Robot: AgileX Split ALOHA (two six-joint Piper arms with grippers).
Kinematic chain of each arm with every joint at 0, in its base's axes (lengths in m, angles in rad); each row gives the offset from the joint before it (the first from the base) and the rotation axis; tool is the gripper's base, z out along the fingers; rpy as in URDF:
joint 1: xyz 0 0 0.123 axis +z
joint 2: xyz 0 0 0 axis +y
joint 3: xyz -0.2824 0 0.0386 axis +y
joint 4: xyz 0.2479 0 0.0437 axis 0.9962 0 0.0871
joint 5: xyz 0 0 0 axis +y
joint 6: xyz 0.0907 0 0.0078 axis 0.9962 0 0.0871
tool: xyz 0 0 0 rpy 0 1.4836 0
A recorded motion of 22 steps. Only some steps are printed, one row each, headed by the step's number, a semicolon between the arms.
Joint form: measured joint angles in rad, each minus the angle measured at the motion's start. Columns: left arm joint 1, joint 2, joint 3, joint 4, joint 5, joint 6; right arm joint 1, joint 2, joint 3, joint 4, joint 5, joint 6.
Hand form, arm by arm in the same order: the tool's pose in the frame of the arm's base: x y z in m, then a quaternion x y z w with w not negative. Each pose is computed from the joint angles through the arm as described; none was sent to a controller.
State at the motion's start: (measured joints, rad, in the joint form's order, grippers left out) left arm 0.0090 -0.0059 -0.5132 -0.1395 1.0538 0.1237; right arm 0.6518 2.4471 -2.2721 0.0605 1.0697 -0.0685
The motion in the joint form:
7: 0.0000 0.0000 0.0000 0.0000 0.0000 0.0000; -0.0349 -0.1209 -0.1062 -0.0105 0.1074 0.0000
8: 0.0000 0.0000 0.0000 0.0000 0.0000 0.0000; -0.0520 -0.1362 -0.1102 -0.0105 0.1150 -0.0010
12: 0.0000 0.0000 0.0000 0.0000 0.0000 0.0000; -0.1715 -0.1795 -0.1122 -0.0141 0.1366 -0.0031
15: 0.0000 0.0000 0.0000 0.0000 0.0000 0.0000; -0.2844 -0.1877 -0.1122 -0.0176 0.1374 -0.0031
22: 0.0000 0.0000 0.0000 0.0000 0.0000 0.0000; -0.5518 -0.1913 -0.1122 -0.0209 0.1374 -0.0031
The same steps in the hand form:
7: -0.0074 -0.0111 0.2820 0.05150 0.84276 -0.03425 0.53473; 0.4161 0.3003 0.2803 -0.32108 0.90938 0.09516 0.24672
8: -0.0074 -0.0111 0.2820 0.05150 0.84276 -0.03425 0.53473; 0.4187 0.2914 0.2889 -0.31355 0.91036 0.09444 0.25300
12: -0.0074 -0.0111 0.2820 0.05150 0.84276 -0.03425 0.53473; 0.4423 0.2349 0.3104 -0.25967 0.92383 0.07953 0.26979
15: -0.0074 -0.0111 0.2820 0.05150 0.84276 -0.03425 0.53473; 0.4646 0.1827 0.3144 -0.20715 0.93598 0.06298 0.27762
22: -0.0074 -0.0111 0.2820 0.05150 0.84276 -0.03425 0.53473; 0.4957 0.0531 0.3162 -0.08065 0.95474 0.02380 0.28530

